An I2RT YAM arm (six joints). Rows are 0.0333 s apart.
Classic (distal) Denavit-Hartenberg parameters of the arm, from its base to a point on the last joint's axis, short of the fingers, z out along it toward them. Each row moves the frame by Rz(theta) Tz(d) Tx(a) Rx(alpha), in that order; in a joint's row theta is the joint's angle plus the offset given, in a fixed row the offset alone. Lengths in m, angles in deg.
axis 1: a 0.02, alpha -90, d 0.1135, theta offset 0
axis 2: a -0.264, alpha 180, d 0, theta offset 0
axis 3: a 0.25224, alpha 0, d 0, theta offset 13.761
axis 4: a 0.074, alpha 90, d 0, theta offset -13.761
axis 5: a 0, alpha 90, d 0, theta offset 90
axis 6: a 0, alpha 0, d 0.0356, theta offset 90
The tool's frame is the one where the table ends.
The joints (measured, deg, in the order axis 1, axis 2, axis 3, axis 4, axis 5, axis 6), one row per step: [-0.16, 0.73, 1.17, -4.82, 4.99, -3.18]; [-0.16, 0.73, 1.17, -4.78, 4.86, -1.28]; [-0.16, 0.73, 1.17, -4.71, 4.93, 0.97]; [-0.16, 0.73, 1.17, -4.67, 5.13, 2.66]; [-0.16, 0.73, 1.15, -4.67, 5.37, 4.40]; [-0.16, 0.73, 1.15, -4.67, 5.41, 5.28]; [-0.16, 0.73, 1.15, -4.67, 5.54, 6.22]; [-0.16, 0.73, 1.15, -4.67, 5.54, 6.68]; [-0.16, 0.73, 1.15, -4.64, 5.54, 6.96]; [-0.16, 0.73, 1.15, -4.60, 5.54, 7.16]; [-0.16, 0.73, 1.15, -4.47, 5.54, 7.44]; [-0.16, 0.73, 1.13, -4.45, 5.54, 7.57]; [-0.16, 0.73, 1.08, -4.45, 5.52, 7.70]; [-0.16, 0.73, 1.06, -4.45, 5.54, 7.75]
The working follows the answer.
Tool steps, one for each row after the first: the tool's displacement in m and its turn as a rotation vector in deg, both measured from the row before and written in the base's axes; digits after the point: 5 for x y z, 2 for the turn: [0.00001, 0.00008, 0.00008, 1.90, -0.21, -0.01]; [0.00001, -0.00004, 0.00013, 2.23, -0.27, -0.24]; [-0.00001, -0.00012, 0.00008, 1.66, -0.19, -0.32]; [0.00000, -0.00015, -0.00012, 1.71, -0.14, -0.37]; [0.00000, -0.00002, 0.00000, 0.87, -0.09, -0.10]; [-0.00001, -0.00008, 0.00000, 0.92, -0.09, -0.20]; [0.00000, 0.00000, 0.00000, 0.46, -0.05, -0.03]; [0.00000, 0.00000, 0.00006, 0.28, -0.06, -0.02]; [0.00001, 0.00000, 0.00008, 0.20, -0.06, -0.01]; [0.00002, 0.00000, 0.00025, 0.28, -0.16, -0.02]; [0.00002, 0.00000, -0.00009, 0.13, -0.01, -0.01]; [0.00005, 0.00001, -0.00031, 0.13, 0.04, 0.01]; [0.00002, -0.00001, -0.00012, 0.05, 0.02, -0.02]
Tool pose at each row, in the base's axes (x y z in m, rotation vector in deg; rounded; the steps above come from the unrounded poses): [0.10969, -0.00340, 0.17038, 1.32, 94.43, -6.66]; [0.10970, -0.00332, 0.17046, 2.79, 94.33, -5.10]; [0.10971, -0.00337, 0.17059, 4.69, 94.16, -3.44]; [0.10970, -0.00349, 0.17067, 6.23, 94.02, -2.31]; [0.10971, -0.00364, 0.17055, 7.84, 93.91, -1.18]; [0.10971, -0.00366, 0.17055, 8.59, 93.84, -0.54]; [0.10970, -0.00374, 0.17055, 9.46, 93.75, 0.07]; [0.10970, -0.00374, 0.17055, 9.84, 93.72, 0.42]; [0.10970, -0.00374, 0.17061, 10.06, 93.66, 0.64]; [0.10971, -0.00374, 0.17068, 10.23, 93.60, 0.80]; [0.10973, -0.00374, 0.17093, 10.45, 93.45, 1.02]; [0.10975, -0.00374, 0.17084, 10.56, 93.44, 1.12]; [0.10979, -0.00373, 0.17054, 10.65, 93.48, 1.23]; [0.10981, -0.00374, 0.17041, 10.71, 93.49, 1.25]

